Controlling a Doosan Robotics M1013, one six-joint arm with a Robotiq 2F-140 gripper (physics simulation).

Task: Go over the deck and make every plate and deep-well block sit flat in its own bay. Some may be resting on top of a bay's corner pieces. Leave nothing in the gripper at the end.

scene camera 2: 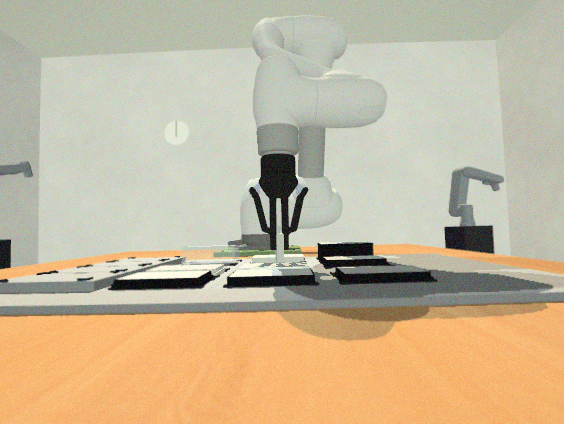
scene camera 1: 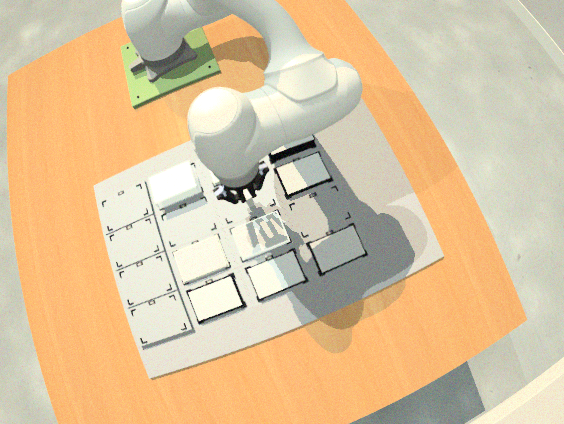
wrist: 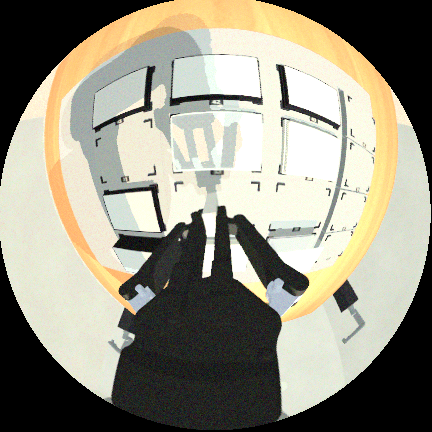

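Seen in the pictures: gripper, fingertip midpoint: [scene camera 1: 249, 201] [wrist: 213, 200]; arm's base, origin of the base link: [scene camera 2: 261, 248] [scene camera 1: 165, 54].
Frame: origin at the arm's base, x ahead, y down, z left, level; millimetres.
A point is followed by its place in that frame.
Note:
My gripper [scene camera 2: 280, 240] [wrist: 213, 200] @[x 616, y 9, z -2 mm] points down over the deck, fingers together; its tips are unclear in scene camera 1. A narrow pale strip shows between and below the tips; I cannot tell what it is. Black-edged plates [scene camera 1: 216, 298] @[x 791, y -6, z -195 mm] [scene camera 1: 276, 275] @[x 816, y -6, z -38 mm] [scene camera 1: 337, 249] @[x 839, y -6, z 122 mm] fill the front row. Behind them are a cream plate [scene camera 1: 201, 258] @[x 685, y -6, z -180 mm] [wrist: 311, 150] @[x 688, y -6, z -171 mm] and a pale clear plate [scene camera 1: 265, 232] @[x 710, y -6, z -7 mm] [wrist: 217, 145] @[x 700, y -6, z -23 mm]. Another black-edged plate [scene camera 1: 303, 174] @[x 630, y -6, z 153 mm] [wrist: 132, 212] @[x 625, y -6, z 144 mm] lies farther back. A white block [scene camera 1: 174, 184] @[x 486, y -35, z -150 mm] stands at back left, with shadow along its front. A black-sided block [scene camera 2: 345, 250] @[x 561, y -17, z 161 mm] stands back right. Exact seating is unclear.
The grey deck [scene camera 1: 165, 360] @[x 867, y 8, z -406 mm] [wrist: 250, 42] @[x 898, y 8, z -111 mm] lies on the wooden table [scene camera 1: 65, 250] @[x 445, y 18, z -564 mm]. A raised panel [scene camera 1: 160, 320] @[x 771, y -6, z -357 mm] with several empty bays runs along its left side. The arm covers part of the back row. The green base plate [scene camera 1: 137, 100] @[x 127, y 1, z -152 mm] is behind.

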